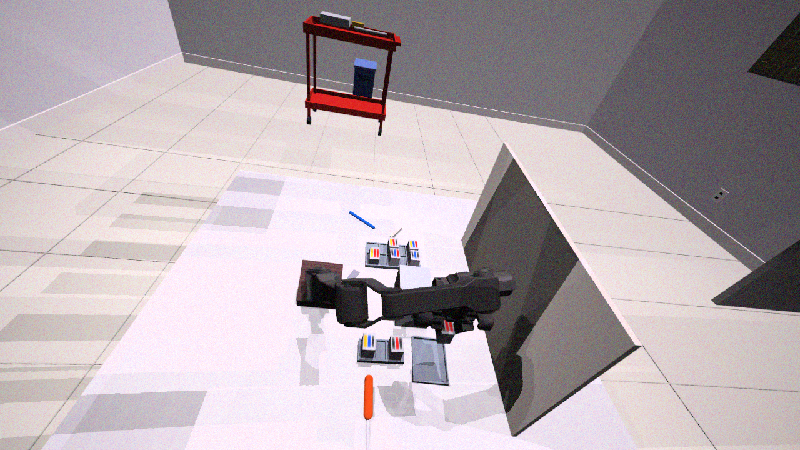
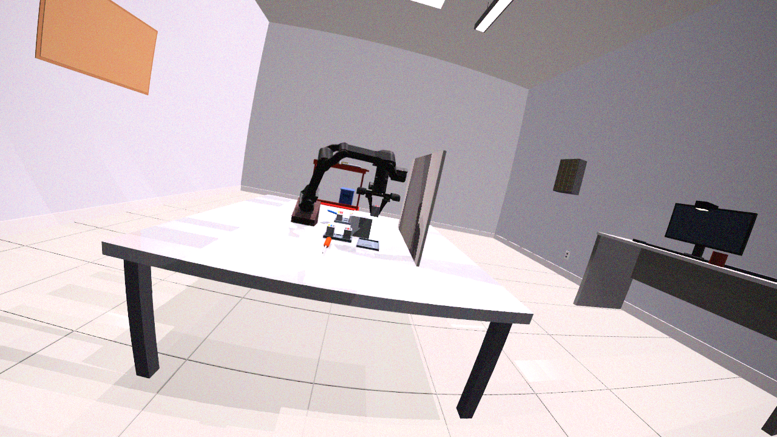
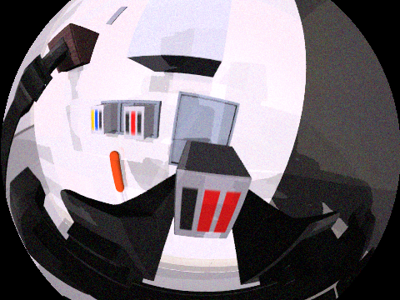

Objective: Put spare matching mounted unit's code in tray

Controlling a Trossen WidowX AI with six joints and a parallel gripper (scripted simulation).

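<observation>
The grey tray is 140 mm below my gripper tip. Round my gripper tip: mounted unit 190 mm to the left, 90 mm below, 30 mm behind; then blue pen 590 mm to the left, 160 mm behind, 140 mm below; then panel 220 mm ahead, 150 mm to the left, 80 mm above.
</observation>
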